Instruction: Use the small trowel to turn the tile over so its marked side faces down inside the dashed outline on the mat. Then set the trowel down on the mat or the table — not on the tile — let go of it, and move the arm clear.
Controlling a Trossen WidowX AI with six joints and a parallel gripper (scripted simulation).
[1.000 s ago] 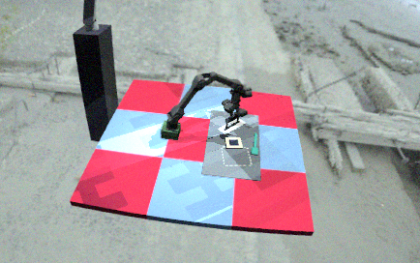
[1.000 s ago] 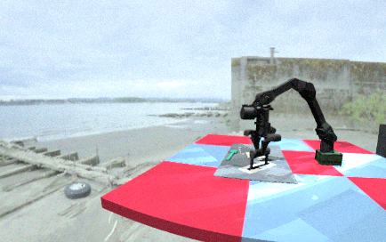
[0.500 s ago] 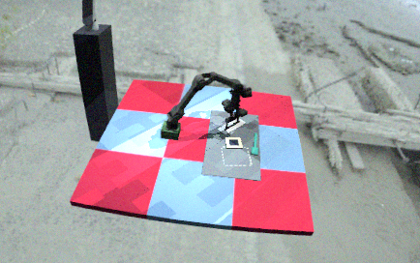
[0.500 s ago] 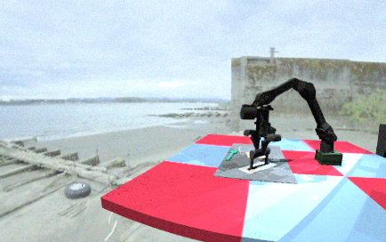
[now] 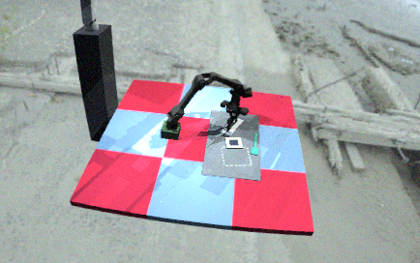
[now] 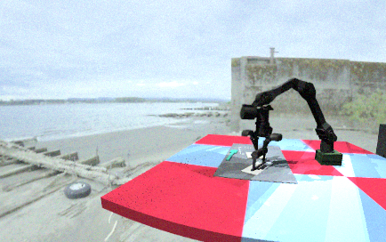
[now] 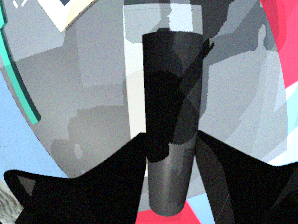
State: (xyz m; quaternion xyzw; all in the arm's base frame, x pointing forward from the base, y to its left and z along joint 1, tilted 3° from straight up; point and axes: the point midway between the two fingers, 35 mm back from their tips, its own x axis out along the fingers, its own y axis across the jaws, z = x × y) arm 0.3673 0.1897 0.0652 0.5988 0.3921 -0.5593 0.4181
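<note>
Now: gripper tip 16 cm to the left of the grey mat, 9 cm above it and 3 cm short of it. Round my gripper tip: small teal trowel (17 cm to the right, 17 cm ahead, 6 cm below); white tile (18 cm to the right, 6 cm below, 3 cm ahead).
</note>
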